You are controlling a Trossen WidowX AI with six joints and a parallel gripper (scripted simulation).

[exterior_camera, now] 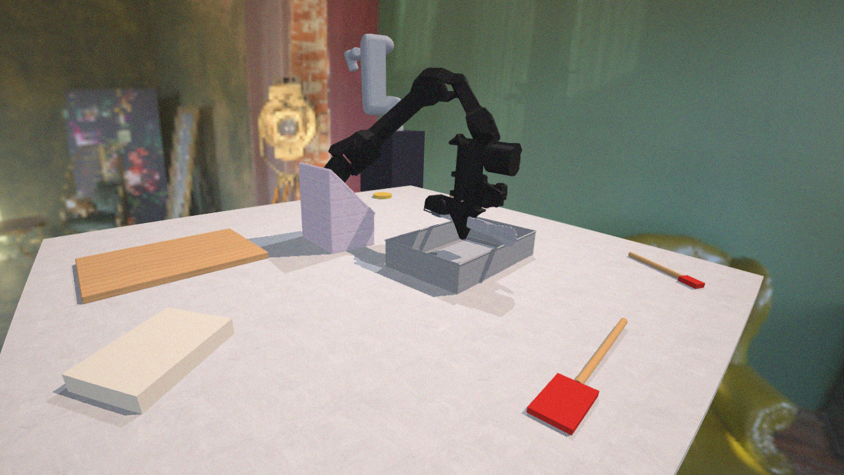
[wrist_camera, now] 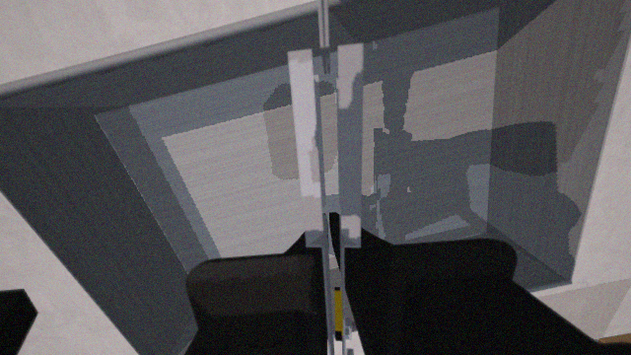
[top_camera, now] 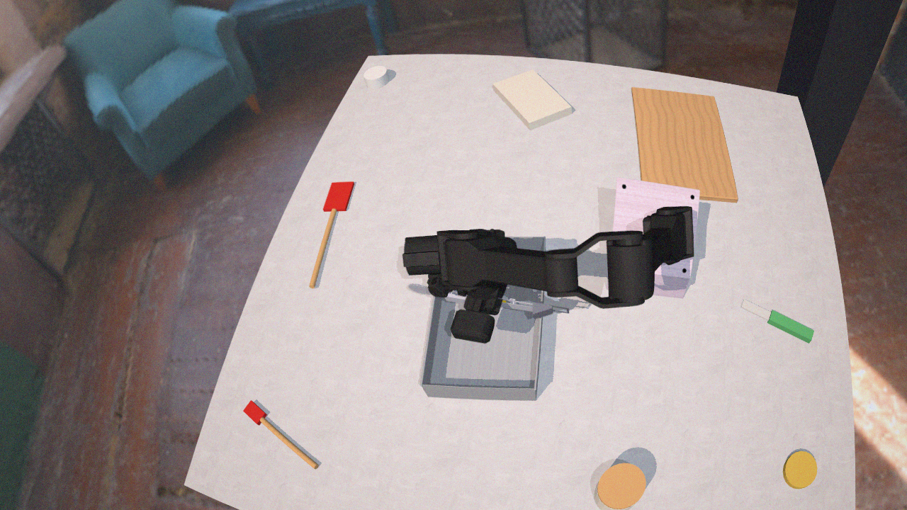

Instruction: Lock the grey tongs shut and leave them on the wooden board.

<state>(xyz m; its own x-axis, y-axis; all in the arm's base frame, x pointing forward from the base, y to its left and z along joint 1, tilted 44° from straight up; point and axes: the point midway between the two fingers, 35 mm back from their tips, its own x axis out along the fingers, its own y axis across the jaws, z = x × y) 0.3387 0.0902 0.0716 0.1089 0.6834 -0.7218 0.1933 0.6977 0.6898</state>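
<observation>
The grey roasting tin lies 10 mm ahead of my gripper tip and 20 mm below it. From my gripper tip the other things lie so: orange-lidded jar: 240 mm behind, 330 mm to the left, 10 mm below; green-handled knife: 570 mm behind, 10 mm to the left, 40 mm below; cream block: 60 mm behind, 610 mm to the right, 40 mm below.
</observation>
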